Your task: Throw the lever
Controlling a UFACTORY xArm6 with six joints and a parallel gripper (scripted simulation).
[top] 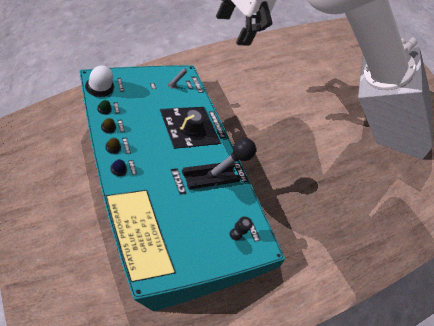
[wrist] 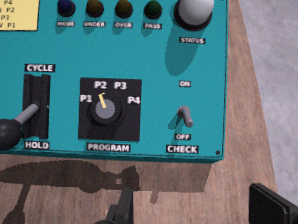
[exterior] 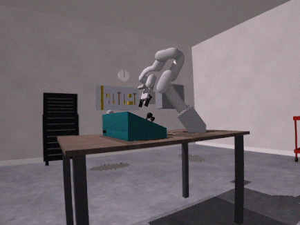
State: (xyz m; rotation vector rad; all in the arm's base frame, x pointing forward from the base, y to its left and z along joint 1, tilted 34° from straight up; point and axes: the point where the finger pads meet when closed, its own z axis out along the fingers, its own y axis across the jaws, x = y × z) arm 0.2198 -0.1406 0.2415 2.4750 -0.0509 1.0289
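My gripper is now 15 cm short of the black ball-topped lever, 18 cm to the right of it and 12 cm above it. Also, from my hand: grey toggle 11 cm ahead, 5 cm to the right, 13 cm below; teal console 19 cm ahead, 11 cm to the left, 15 cm below; program dial 16 cm ahead, 6 cm to the left, 12 cm below.
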